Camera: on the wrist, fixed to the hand. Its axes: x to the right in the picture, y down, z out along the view.
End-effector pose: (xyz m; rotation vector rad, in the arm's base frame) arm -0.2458 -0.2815 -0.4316 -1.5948 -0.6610 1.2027
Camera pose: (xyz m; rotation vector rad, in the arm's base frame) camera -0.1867 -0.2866 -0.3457 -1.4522 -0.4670 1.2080
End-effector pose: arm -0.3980 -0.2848 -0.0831 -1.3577 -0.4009 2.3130
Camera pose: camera -0.3220 -0.2169 -0.0604 -1.3162 -0.1189 2.2650
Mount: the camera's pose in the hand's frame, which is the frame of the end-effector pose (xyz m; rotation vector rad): -0.0161 -0.0854 -0.0579 0.2128 0.0474 0.0255
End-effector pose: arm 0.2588 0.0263 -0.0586 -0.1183 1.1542 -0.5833
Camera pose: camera 0.1712 -0.0262 -0.0370 0.0928 1.1307 -0.6855
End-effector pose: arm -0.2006 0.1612 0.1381 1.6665 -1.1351 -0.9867
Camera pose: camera -0.1287 0.2071 0.0779 1.8284 -1.2621 -0.8290
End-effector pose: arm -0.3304 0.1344 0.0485 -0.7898 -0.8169 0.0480
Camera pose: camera -0.3244 0.0322 0.0692 -0.5983 -0.7432 0.1363
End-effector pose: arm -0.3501 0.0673 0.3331 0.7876 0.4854 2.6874
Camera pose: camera -0.3538 0.1245 0.2458 0.7914 0.7883 2.7138
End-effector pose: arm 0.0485 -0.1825 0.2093 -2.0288 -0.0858 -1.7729
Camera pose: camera -0.0362 -0.1229 0.2228 -1.8290 -0.2233 -1.7166
